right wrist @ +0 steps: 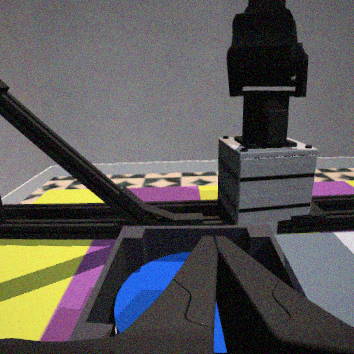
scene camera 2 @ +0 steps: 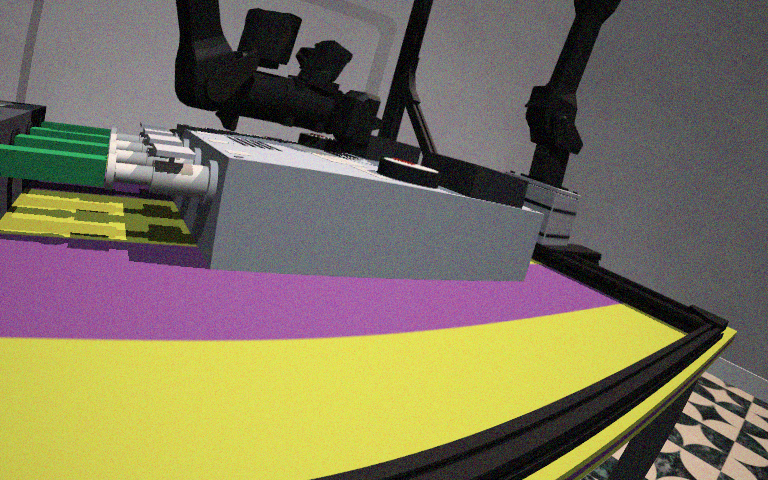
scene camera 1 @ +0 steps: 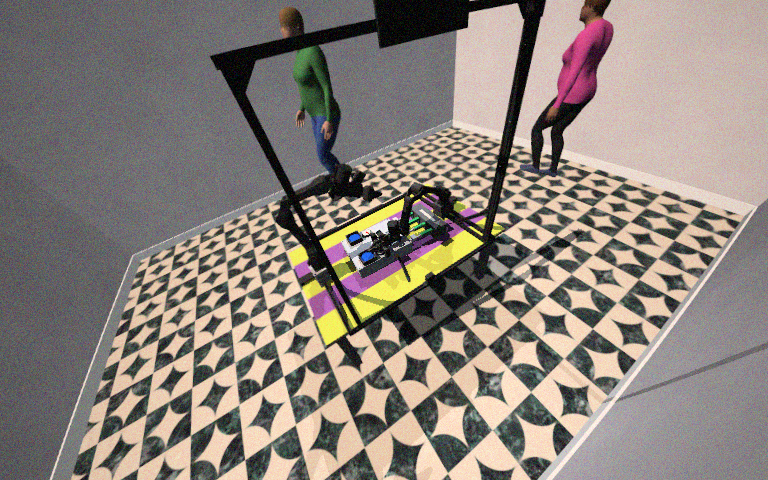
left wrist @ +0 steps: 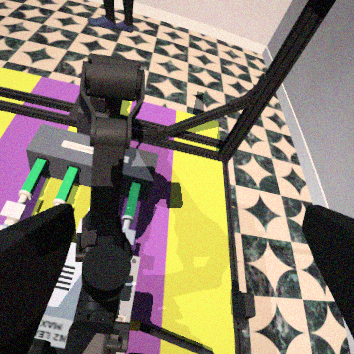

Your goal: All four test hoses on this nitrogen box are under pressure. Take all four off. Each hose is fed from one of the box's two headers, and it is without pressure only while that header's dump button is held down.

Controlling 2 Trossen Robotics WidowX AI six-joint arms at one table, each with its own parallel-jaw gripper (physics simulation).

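Places are measured from the left arm's base along level axes (x ahead, y left, z up), in metres.
Pixels of known places: left gripper, fingertip midpoint: [scene camera 1: 377, 192] [left wrist: 190, 216]; right gripper, fingertip midpoint: [right wrist: 211, 246] [scene camera 2: 381, 124] [scene camera 1: 366, 251]; left arm's base at its link origin: [right wrist: 263, 142] [scene camera 2: 544, 183] [scene camera 1: 318, 265]; right arm's base at its link origin: [scene camera 1: 443, 202] [left wrist: 100, 103].
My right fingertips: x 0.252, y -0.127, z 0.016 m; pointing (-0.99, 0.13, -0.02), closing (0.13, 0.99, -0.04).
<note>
Ahead of a thing's pixels: the offset from my right fingertips to its top centre. "spot": to the spot under its first point.
The nitrogen box [scene camera 1: 373, 267] [scene camera 2: 368, 226] stands on the striped table. Green hoses [scene camera 1: 419, 229] [scene camera 2: 56, 164] [left wrist: 66, 185] run from its end, and their white couplings @(spot: 0.159 m left, 0.318 m ahead, 0.068 m down) [scene camera 2: 181, 176] look joined to it; in the left wrist view my right arm hides part of the row. My right gripper [right wrist: 211, 246] is shut and empty, its tips over a blue dump button @(0.005 m right, 0.008 m back, 0.032 m down) [right wrist: 150, 292] [scene camera 1: 368, 257] in a dark-walled recess; how far the button is pressed cannot be told. A second blue button @(0.183 m left, 0.020 m ahead, 0.032 m down) [scene camera 1: 355, 237] is uncovered. My left gripper [left wrist: 190, 216] [scene camera 1: 370, 194] is wide open and empty, raised away from the hoses.
A dark grey block @(spot: 0.102 m left, 0.488 m ahead, 0.048 m down) [left wrist: 55, 145] [scene camera 2: 19, 121] stands at the hoses' far ends. My right arm [left wrist: 107, 155] reaches over the hoses and box. A black frame post [scene camera 1: 512, 113] rises at the table's edge. People in green [scene camera 1: 311, 79] and pink [scene camera 1: 586, 62] stand beyond the table.
</note>
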